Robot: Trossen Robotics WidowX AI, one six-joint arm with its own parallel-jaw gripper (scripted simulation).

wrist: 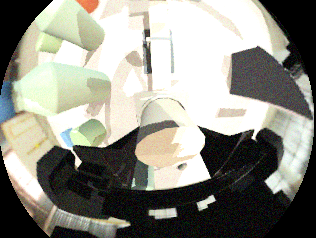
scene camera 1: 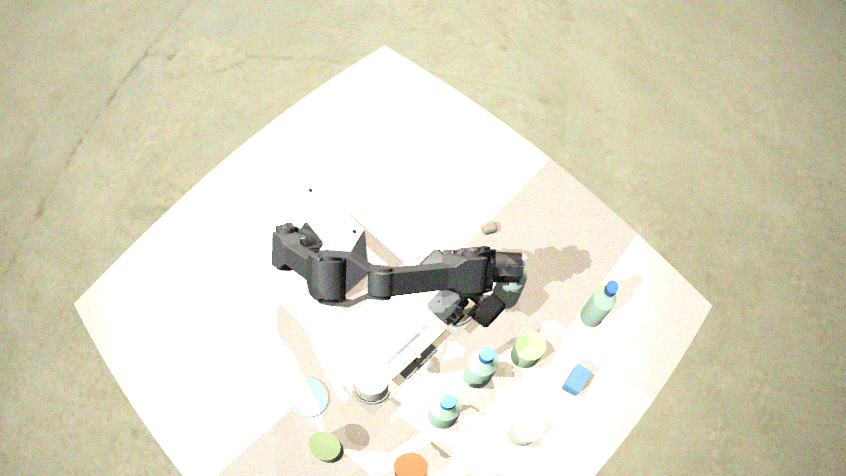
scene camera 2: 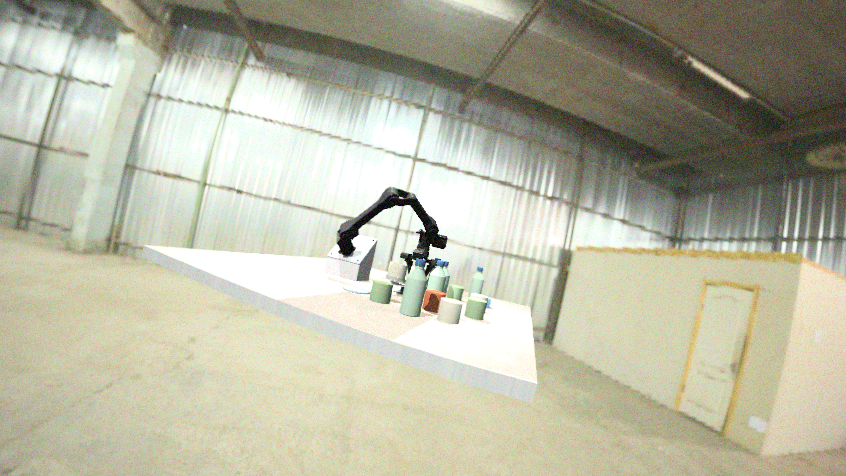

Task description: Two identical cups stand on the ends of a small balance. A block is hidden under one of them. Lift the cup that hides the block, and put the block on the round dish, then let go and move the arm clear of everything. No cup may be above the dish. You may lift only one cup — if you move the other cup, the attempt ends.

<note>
I see my gripper [scene camera 1: 457, 304], a bottle [scene camera 1: 482, 363] and a bottle [scene camera 2: 415, 286].
My gripper is seen too in the wrist view [wrist: 165, 127].
</note>
